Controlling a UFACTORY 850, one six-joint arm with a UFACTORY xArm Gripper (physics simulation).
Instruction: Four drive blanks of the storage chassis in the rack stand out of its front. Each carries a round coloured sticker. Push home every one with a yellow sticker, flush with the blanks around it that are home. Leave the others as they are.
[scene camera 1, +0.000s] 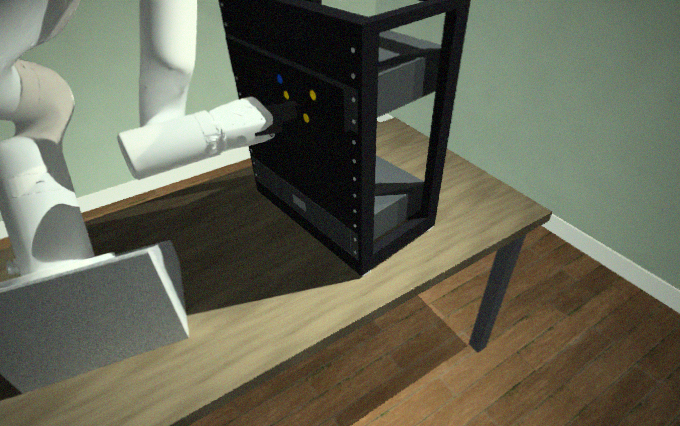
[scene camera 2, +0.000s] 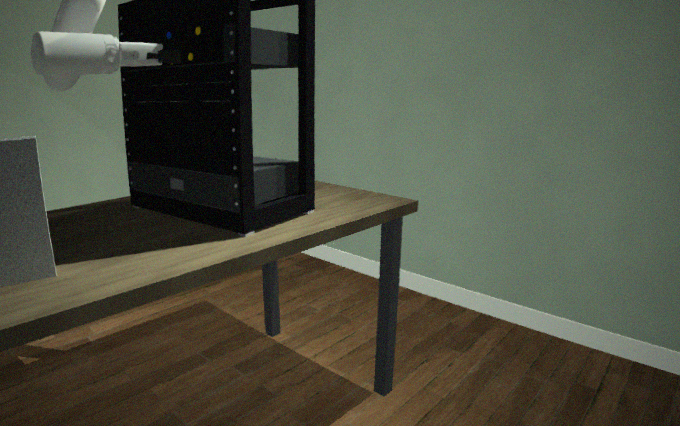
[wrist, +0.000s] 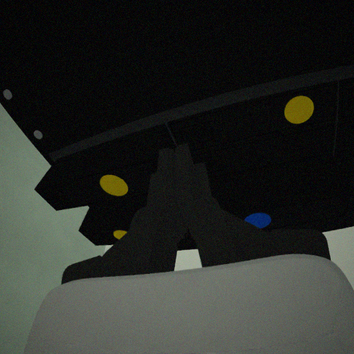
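My gripper (scene camera 1: 296, 108) (scene camera 2: 178, 56) (wrist: 180, 165) is shut and empty. Its tips are close to the dark chassis front, between the two lower yellow stickers. The lower right yellow-sticker blank (scene camera 1: 306, 117) (scene camera 2: 190, 56) (wrist: 114, 185) and the upper right yellow-sticker blank (scene camera 1: 312, 94) (scene camera 2: 197, 30) (wrist: 120, 234) jut out in the wrist view. The lower left yellow-sticker blank (scene camera 1: 286, 94) (wrist: 299, 109) looks level with its neighbours; the fingers hide it in scene camera 2. The blue-sticker blank (scene camera 1: 280, 78) (scene camera 2: 169, 35) (wrist: 258, 220) is at upper left; its depth is unclear.
The black rack (scene camera 1: 368, 150) (scene camera 2: 244, 125) stands on the wooden table (scene camera 1: 481, 200) (scene camera 2: 361, 198). A grey slanted panel (scene camera 1: 100, 316) (scene camera 2: 22, 210) stands by the arm's base. A lighter chassis strip (wrist: 225, 102) runs close to the fingertips in the wrist view.
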